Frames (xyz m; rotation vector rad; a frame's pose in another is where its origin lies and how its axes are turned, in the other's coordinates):
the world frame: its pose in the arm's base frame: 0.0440 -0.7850 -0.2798 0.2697 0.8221 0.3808
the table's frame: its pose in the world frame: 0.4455 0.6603 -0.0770 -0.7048 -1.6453 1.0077
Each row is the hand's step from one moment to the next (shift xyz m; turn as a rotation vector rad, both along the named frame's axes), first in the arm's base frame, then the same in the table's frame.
Working: the arm's base frame: its pose in the table's frame: 0.3014 -0.0533 0.2440 -0.2182 1.1477 -1.1076

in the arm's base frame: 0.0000 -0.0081 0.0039 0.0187 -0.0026 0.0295
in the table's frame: -0.0016 -0.0054 0.0070 0.0220 -0.0270 0.0035
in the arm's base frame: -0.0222 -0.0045 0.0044 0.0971 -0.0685 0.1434
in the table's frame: 0.0014 0.0136 0.0186 0.0739 -0.1637 0.0494
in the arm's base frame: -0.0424 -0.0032 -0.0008 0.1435 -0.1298 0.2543
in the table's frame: -0.0017 0.0321 0.0278 0.1267 -0.2717 0.1106
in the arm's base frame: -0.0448 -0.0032 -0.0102 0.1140 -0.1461 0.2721
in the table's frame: -0.0092 0.0375 0.0250 0.1322 -0.2631 0.1473
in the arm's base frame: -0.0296 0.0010 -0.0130 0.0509 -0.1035 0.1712
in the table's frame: -0.0093 0.0287 0.0117 0.0768 -0.1548 0.1130
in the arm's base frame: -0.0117 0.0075 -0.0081 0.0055 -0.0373 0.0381
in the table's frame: -0.0019 0.0159 -0.0013 0.0088 -0.0368 0.0379
